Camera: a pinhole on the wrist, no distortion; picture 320 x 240 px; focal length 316.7 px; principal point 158.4 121.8 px. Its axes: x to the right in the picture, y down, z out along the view. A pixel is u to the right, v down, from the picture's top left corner.
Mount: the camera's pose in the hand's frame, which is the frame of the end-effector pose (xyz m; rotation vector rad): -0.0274 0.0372 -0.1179 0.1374 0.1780 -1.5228
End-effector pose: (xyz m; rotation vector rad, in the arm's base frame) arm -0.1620 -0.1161 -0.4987 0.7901 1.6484 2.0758
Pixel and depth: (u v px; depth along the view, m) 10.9 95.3 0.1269
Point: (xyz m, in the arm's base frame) -0.1184 -0.1411 -0.4359
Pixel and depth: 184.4 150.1 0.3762
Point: -0.0259 0.0963 -0.5215
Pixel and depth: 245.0 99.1 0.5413
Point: 0.1029 0.2013 -0.6579
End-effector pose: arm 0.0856 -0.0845 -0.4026 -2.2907 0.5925 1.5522
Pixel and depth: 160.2 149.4 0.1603
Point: 0.0494 -0.0691 -0.4088
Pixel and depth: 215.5 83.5 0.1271
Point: 0.0770 -0.0674 -0.3678
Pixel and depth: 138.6 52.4 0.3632
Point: -0.1336 0.0611 -0.4010
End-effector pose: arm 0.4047 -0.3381 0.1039 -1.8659 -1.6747 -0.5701
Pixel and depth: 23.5 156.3 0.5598
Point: 0.5433 -0.0033 -0.2481
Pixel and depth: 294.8 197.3 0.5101
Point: 0.1295 -0.0127 -0.0366
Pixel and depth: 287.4 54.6 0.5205
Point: 0.0941 -0.1754 -0.1988
